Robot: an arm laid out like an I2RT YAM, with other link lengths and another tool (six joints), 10 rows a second.
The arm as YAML. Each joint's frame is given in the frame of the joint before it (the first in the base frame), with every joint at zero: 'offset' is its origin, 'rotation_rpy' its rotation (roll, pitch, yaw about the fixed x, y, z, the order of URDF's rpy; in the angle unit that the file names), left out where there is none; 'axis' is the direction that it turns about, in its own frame. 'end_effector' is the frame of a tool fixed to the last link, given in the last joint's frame.
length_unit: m
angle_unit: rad
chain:
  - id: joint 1
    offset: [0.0, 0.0, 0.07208]
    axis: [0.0, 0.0, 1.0]
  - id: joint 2
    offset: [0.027, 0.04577, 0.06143]
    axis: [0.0, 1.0, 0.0]
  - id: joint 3
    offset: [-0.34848, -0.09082, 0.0]
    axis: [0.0, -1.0, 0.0]
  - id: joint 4
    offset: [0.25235, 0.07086, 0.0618]
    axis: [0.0, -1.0, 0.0]
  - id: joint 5
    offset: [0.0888, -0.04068, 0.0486]
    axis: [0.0, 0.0, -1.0]
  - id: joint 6
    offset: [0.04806, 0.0, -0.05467]
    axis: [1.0, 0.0, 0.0]
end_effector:
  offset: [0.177, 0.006, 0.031]
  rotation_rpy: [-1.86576, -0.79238, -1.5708]
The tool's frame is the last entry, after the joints.
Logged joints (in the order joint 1, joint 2, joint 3, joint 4, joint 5, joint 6), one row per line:
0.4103, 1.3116, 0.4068, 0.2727, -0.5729, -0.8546
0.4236, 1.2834, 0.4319, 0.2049, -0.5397, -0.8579
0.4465, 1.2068, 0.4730, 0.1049, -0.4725, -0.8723
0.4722, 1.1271, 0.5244, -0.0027, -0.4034, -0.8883
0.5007, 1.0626, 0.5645, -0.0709, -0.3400, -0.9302
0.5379, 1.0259, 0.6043, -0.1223, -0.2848, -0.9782
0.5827, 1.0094, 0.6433, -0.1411, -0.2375, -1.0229
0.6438, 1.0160, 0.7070, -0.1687, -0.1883, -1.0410
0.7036, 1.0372, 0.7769, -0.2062, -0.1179, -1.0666
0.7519, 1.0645, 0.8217, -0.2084, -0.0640, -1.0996
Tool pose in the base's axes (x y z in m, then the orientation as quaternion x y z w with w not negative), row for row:
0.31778, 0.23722, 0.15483, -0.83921, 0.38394, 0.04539, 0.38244
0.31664, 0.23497, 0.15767, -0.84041, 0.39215, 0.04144, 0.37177
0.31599, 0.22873, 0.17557, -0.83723, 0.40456, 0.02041, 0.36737
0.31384, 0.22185, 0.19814, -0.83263, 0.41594, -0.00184, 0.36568
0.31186, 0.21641, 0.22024, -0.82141, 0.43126, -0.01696, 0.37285
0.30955, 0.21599, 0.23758, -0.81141, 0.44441, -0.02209, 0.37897
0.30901, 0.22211, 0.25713, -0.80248, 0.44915, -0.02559, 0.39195
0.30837, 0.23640, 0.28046, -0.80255, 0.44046, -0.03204, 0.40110
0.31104, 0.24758, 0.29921, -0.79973, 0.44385, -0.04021, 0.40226
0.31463, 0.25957, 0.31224, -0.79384, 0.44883, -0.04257, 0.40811
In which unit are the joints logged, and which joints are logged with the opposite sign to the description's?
The joints are logged in radians. Opposite sign: joint 6.
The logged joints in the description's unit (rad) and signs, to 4 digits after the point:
0.4103, 1.3116, 0.4068, 0.2727, -0.5729, 0.8546
0.4236, 1.2834, 0.4319, 0.2049, -0.5397, 0.8579
0.4465, 1.2068, 0.4730, 0.1049, -0.4725, 0.8723
0.4722, 1.1271, 0.5244, -0.0027, -0.4034, 0.8883
0.5007, 1.0626, 0.5645, -0.0709, -0.3400, 0.9302
0.5379, 1.0259, 0.6043, -0.1223, -0.2848, 0.9782
0.5827, 1.0094, 0.6433, -0.1411, -0.2375, 1.0229
0.6438, 1.0160, 0.7070, -0.1687, -0.1883, 1.0410
0.7036, 1.0372, 0.7769, -0.2062, -0.1179, 1.0666
0.7519, 1.0645, 0.8217, -0.2084, -0.0640, 1.0996

